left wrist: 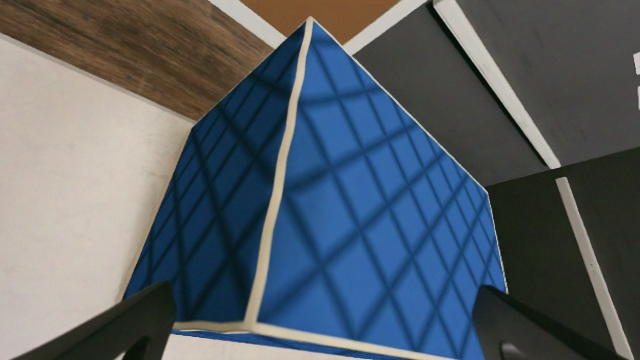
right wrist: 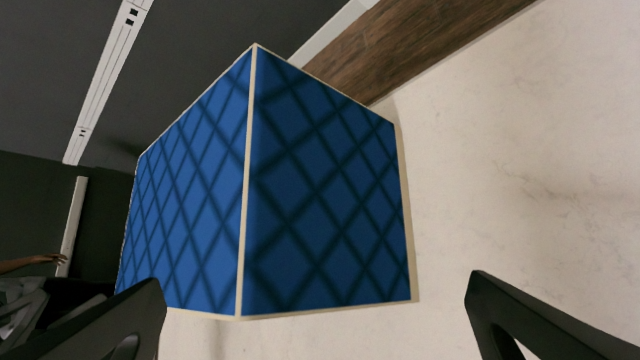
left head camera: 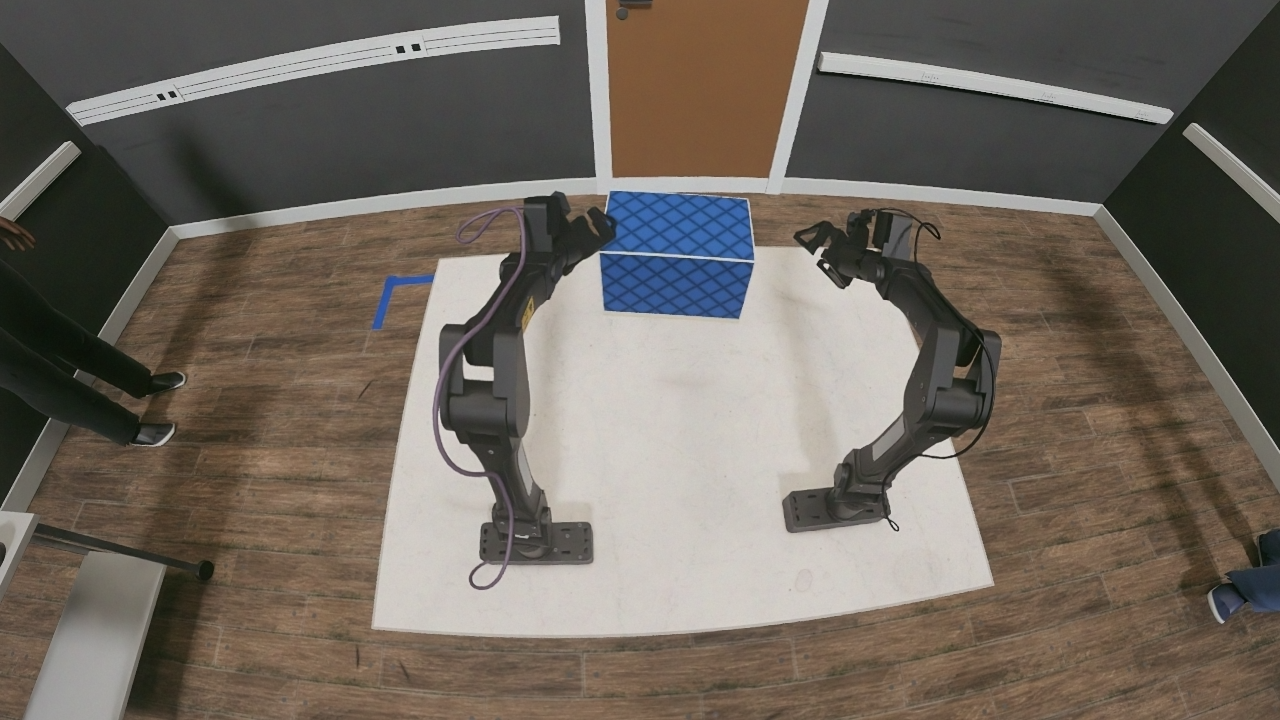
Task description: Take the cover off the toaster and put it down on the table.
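Note:
A blue quilted cover [left head camera: 677, 225] [left wrist: 360, 210] [right wrist: 320, 200] with cream piping stands box-shaped and upright at the back of the white table [left head camera: 680, 429] [left wrist: 60, 175] [right wrist: 525, 150]. The toaster does not show; the cover hides whatever is beneath it. My left gripper [left head camera: 605, 223] [left wrist: 324, 297] is open, at the cover's left side near its top edge; whether it touches is unclear. My right gripper [left head camera: 816, 248] [right wrist: 315, 289] is open and apart from the cover, to its right. The cover shows beyond the open fingers in both wrist views.
My left arm [left head camera: 484, 411] and my right arm [left head camera: 950, 394] reach back along the two sides of the table, each with a loose cable. A brown door [left head camera: 702, 98] and dark walls stand behind the table. People stand at the far left and far right.

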